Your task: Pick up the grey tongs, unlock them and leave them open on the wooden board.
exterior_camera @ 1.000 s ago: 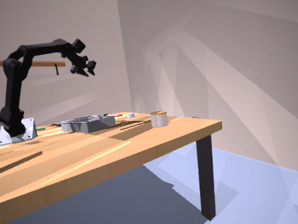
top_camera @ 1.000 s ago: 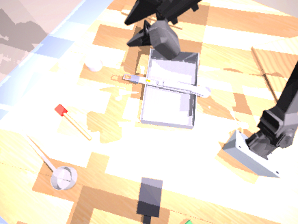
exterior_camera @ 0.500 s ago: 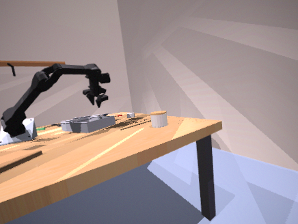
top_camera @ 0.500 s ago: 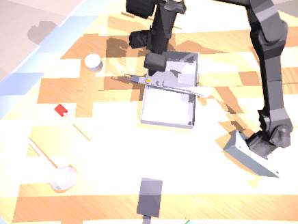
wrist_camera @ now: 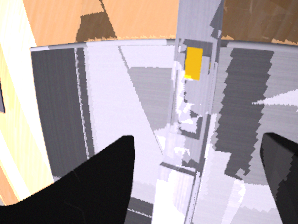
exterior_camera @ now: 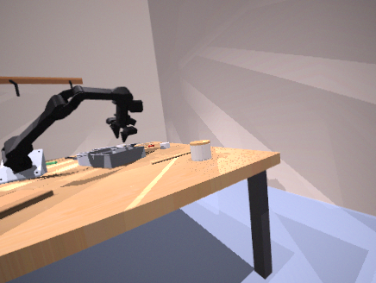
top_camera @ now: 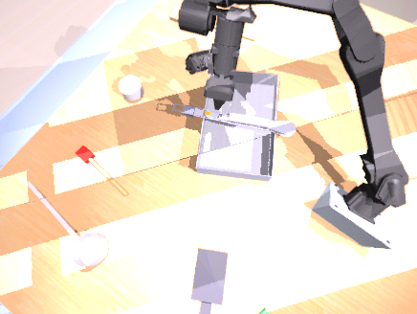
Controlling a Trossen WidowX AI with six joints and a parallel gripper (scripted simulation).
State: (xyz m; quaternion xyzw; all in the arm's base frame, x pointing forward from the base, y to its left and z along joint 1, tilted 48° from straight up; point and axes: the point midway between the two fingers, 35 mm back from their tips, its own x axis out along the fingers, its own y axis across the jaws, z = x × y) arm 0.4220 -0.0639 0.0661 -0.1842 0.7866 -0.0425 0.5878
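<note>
My gripper tip is now 3 cm above the yellow lock piece, 2 cm to the right of it and 2 cm short of it. Round my gripper tip: grey roasting tin (7 cm below, 6 cm behind, 1 cm to the right); then red spatula (29 cm to the left, 24 cm ahead, 9 cm below); then lidded white jar (43 cm to the right, 19 cm ahead, 7 cm below).
</note>
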